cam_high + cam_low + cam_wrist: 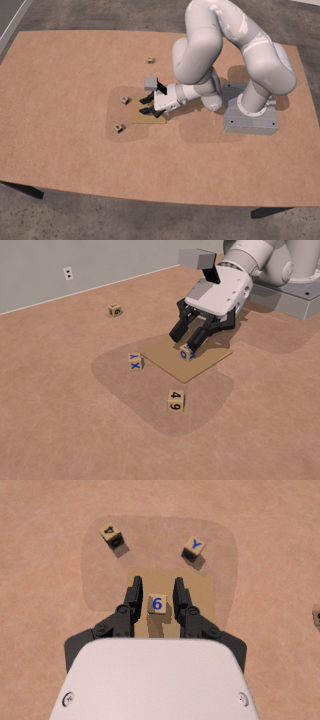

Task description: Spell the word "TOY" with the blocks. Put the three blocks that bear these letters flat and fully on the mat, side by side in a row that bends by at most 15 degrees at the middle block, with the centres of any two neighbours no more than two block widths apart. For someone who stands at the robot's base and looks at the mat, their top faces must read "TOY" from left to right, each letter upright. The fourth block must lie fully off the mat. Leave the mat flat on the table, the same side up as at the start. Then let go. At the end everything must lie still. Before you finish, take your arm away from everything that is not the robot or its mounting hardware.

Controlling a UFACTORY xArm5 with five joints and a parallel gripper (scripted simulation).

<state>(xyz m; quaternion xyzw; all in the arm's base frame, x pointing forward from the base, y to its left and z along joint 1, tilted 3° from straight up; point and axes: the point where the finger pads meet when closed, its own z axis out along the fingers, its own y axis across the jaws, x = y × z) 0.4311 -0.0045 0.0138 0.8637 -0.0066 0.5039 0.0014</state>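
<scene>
Right now my hand is 40 mm above the O block. Round my hand: tan mat 10 mm behind, 20 mm to the right, 50 mm below; T block 20 mm behind, 280 mm to the right, 40 mm below.
</scene>
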